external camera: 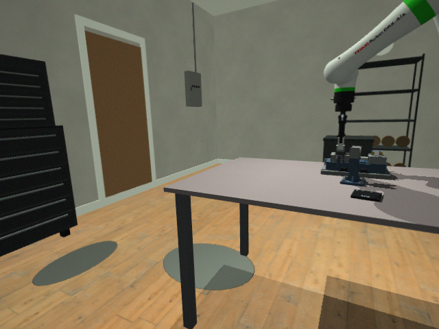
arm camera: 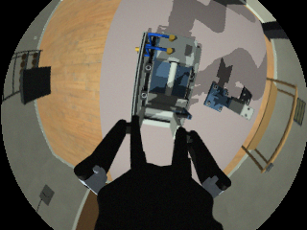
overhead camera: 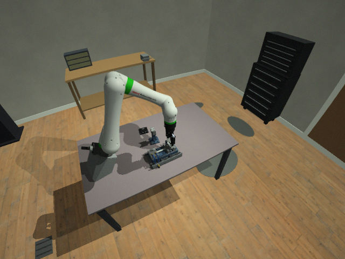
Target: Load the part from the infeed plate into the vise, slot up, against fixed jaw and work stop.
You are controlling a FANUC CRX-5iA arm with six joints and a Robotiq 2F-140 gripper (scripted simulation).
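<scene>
My hand is 7 cm past the vise, 2 cm to the right of it and 11 cm above it. Also, from my hand: air cylinder (16 cm behind, 1 cm to the left, 7 cm below); then part (2 cm below); then black infeed plate (13 cm behind, 41 cm to the left, 15 cm below).
</scene>
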